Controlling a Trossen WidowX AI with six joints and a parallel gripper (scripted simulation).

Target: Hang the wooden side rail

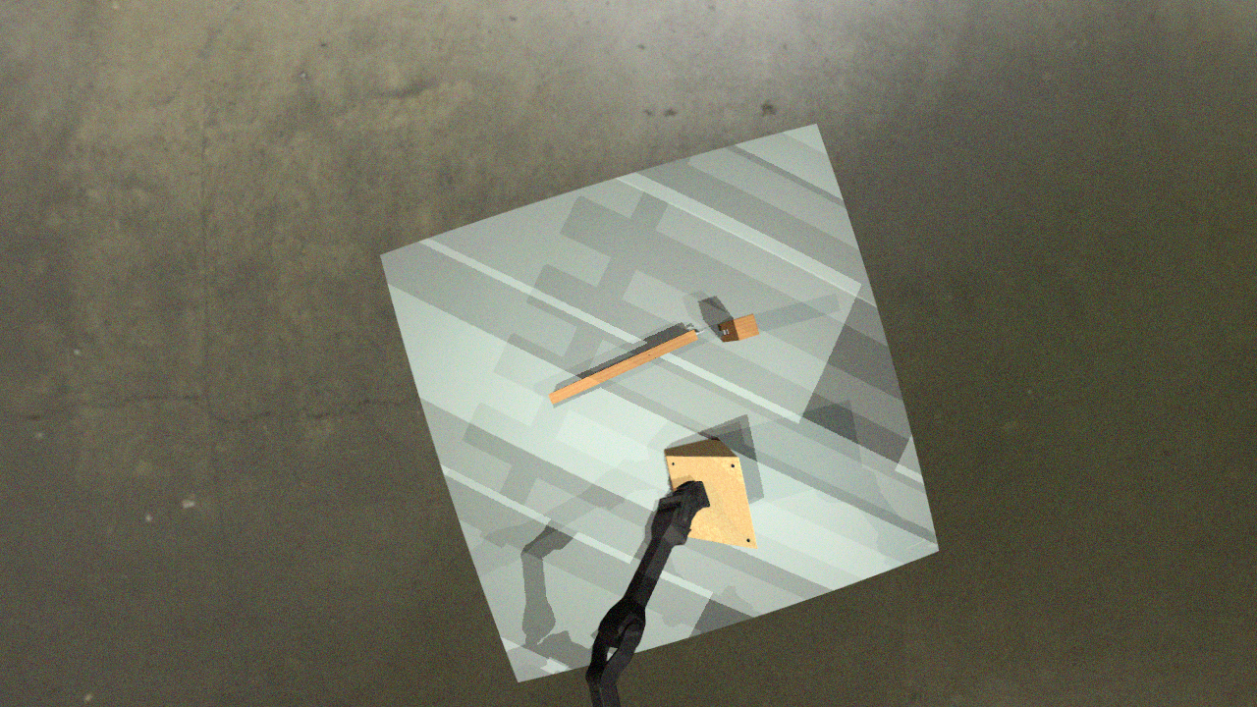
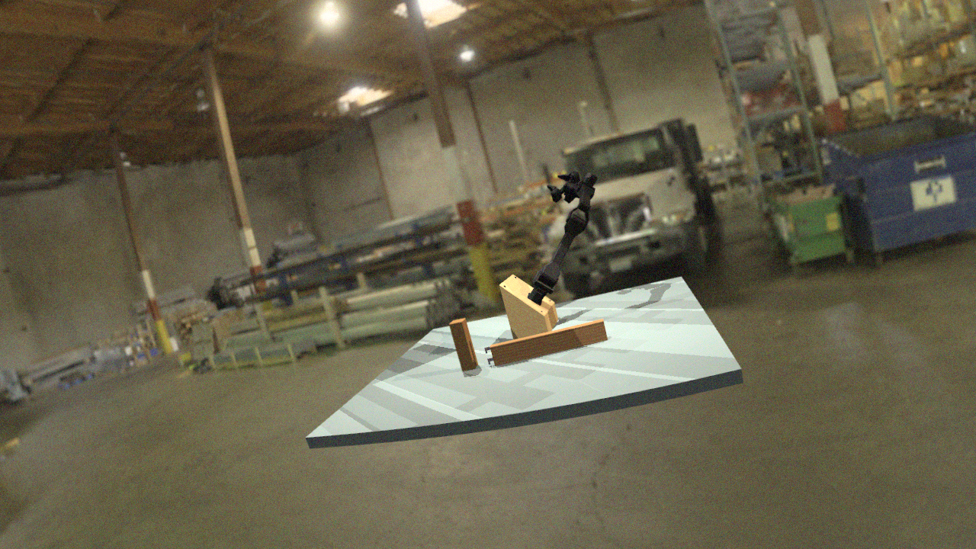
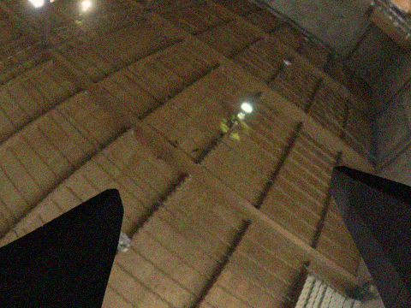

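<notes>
The headboard post is 850 mm ahead of my gripper tip, 380 mm to the right of it and 510 mm below it.
</notes>
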